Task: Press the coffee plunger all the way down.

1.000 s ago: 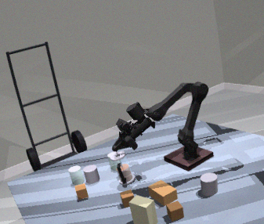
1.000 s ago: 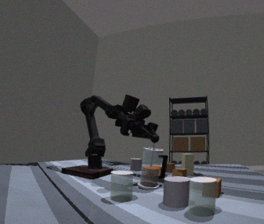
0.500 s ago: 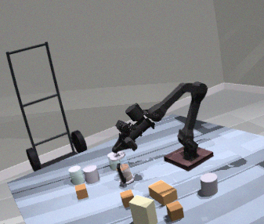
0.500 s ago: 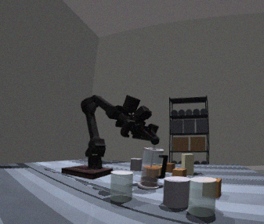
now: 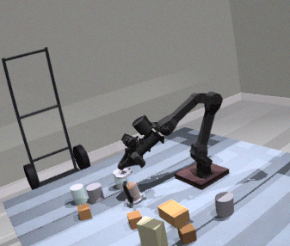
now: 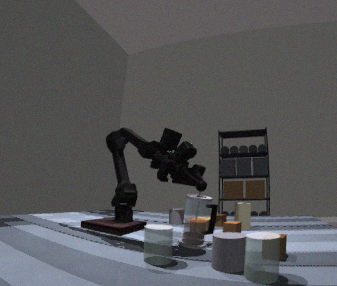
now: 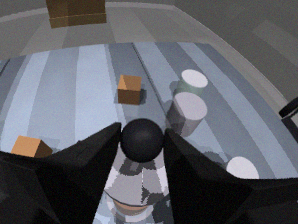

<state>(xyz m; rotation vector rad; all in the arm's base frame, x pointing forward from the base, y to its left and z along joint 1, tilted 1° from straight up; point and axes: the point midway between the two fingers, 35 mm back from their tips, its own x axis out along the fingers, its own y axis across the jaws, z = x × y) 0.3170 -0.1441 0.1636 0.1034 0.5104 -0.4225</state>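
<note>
Right now the coffee press is 9 cm below my gripper tip, 2 cm to the left of it and 1 cm behind it.
</note>
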